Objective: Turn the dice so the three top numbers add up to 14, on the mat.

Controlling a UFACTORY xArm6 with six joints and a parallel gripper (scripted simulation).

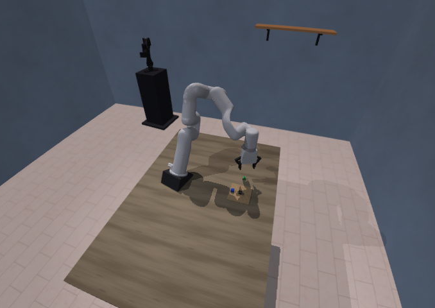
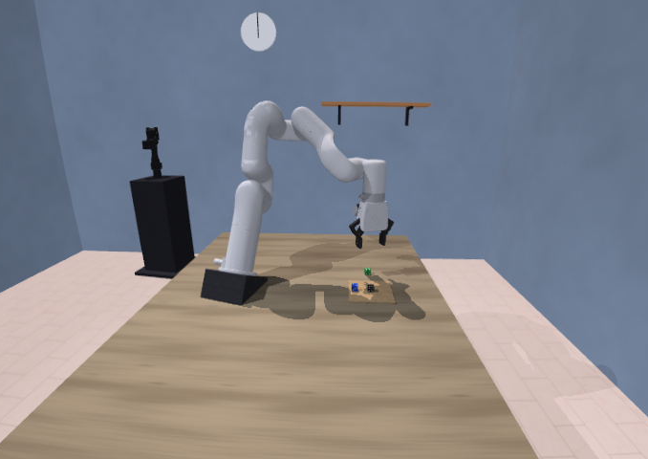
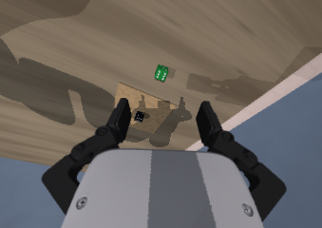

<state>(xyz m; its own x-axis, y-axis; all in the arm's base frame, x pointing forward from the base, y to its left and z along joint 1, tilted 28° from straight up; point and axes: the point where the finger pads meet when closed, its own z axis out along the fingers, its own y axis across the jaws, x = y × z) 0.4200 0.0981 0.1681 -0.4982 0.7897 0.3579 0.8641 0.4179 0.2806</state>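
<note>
Now: hand 110 mm above the green die and 10 mm past it. Round my hand: black die: 140 mm to the right, 100 mm below, 10 mm ahead; then tan mat: 140 mm to the right, 110 mm below, 10 mm ahead; then blue die: 140 mm to the right, 100 mm below, 40 mm behind.
</note>
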